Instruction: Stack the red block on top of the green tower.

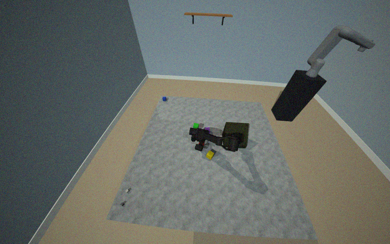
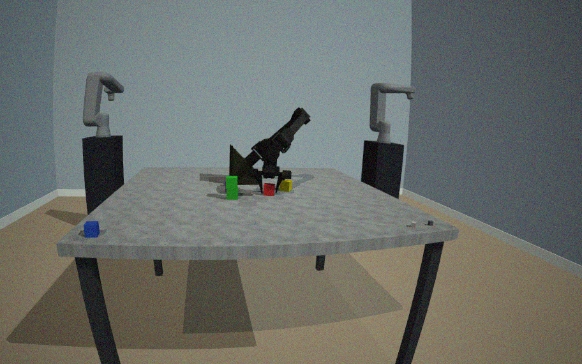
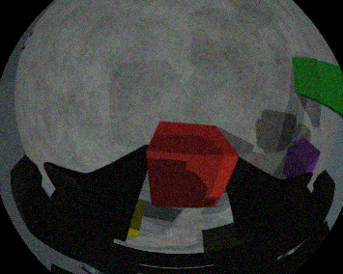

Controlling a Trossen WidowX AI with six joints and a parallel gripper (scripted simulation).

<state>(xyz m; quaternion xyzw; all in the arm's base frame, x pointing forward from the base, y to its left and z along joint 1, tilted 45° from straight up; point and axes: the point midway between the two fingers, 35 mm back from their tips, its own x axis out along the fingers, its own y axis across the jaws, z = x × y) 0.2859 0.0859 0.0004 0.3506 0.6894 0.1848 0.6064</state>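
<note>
Right now the yellow block is 8 cm behind my gripper tip, 9 cm to the left of it and 2 cm above it. The rest, counted from my gripper tip: blue block (49 cm ahead, 62 cm to the right, 1 cm above); then red block (2 cm above); then purple block (5 cm behind, 16 cm to the right, 2 cm above).
</note>
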